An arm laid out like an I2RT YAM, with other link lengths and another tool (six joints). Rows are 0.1 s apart.
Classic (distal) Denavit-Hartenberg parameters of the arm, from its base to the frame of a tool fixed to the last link. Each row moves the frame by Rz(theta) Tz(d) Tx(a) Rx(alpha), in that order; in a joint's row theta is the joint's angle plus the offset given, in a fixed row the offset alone. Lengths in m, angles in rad.
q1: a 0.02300, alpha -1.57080, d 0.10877, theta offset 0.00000
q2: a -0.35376, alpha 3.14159, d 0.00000, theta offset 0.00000
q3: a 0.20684, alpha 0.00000, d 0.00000, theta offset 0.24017
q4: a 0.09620, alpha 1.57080, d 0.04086, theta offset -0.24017
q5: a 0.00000, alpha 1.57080, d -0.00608, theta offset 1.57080
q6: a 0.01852, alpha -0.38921, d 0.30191, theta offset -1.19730
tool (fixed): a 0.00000, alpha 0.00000, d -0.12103, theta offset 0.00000
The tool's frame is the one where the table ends.
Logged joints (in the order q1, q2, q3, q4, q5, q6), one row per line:
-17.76, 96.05, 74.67, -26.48, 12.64, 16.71
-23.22, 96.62, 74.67, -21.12, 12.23, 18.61
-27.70, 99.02, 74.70, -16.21, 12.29, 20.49
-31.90, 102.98, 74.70, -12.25, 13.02, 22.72
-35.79, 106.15, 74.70, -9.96, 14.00, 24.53
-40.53, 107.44, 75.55, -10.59, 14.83, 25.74
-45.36, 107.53, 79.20, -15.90, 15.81, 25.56
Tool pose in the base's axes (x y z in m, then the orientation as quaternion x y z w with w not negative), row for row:
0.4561, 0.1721, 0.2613, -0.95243, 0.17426, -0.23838, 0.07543
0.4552, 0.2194, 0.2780, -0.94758, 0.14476, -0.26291, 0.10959
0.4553, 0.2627, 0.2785, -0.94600, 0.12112, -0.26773, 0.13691
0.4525, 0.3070, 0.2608, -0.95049, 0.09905, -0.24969, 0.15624
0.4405, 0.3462, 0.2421, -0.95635, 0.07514, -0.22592, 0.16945
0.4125, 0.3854, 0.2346, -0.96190, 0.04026, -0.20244, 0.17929
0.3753, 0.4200, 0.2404, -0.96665, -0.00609, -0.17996, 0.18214
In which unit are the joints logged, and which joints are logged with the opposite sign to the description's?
The joints are logged in degrees. Opposite sign: q1, q5.
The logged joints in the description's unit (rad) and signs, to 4 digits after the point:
0.3100, 1.6764, 1.3032, -0.4622, -0.2206, 0.2916
0.4053, 1.6863, 1.3032, -0.3686, -0.2135, 0.3248
0.4835, 1.7282, 1.3038, -0.2829, -0.2145, 0.3576
0.5568, 1.7973, 1.3038, -0.2138, -0.2272, 0.3965
0.6247, 1.8527, 1.3038, -0.1738, -0.2443, 0.4281
0.7074, 1.8752, 1.3186, -0.1848, -0.2588, 0.4492
0.7917, 1.8768, 1.3823, -0.2775, -0.2759, 0.4461

